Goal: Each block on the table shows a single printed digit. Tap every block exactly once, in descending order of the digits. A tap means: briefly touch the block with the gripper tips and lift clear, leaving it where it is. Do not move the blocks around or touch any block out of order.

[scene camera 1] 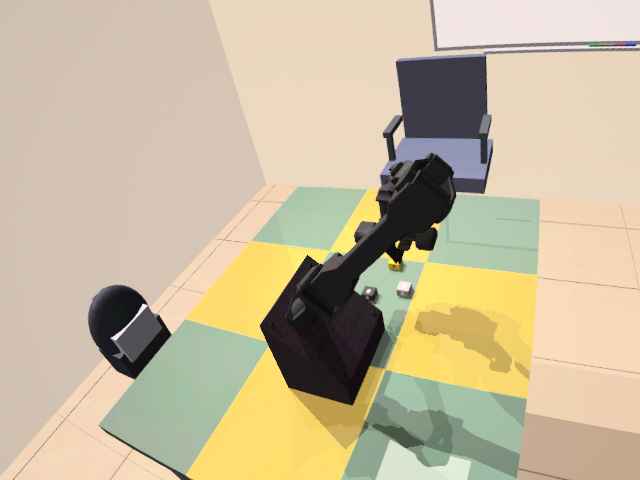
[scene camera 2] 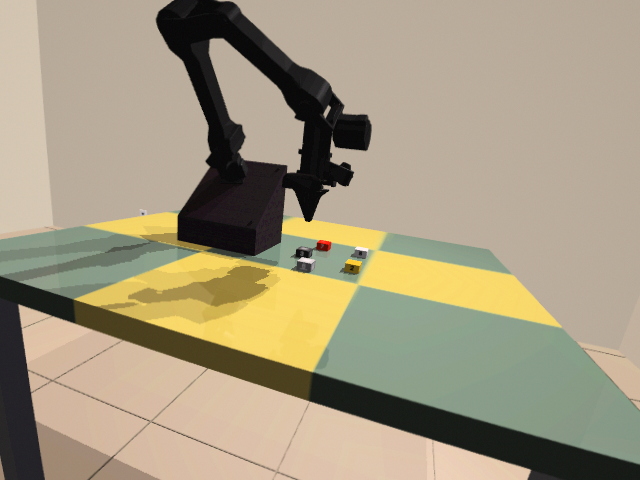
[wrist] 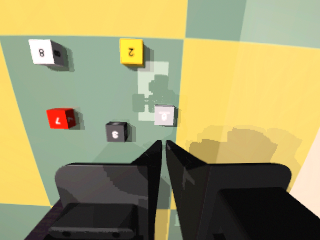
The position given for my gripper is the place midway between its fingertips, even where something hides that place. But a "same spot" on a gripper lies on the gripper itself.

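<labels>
Scene camera 1 has my gripper in it, and there I see it in scene camera 1 (398, 262). Scene camera 2 shows my gripper too, and so does the wrist view. On my gripper, (scene camera 2: 319, 190) and (wrist: 220, 193) are the same spot.
</labels>
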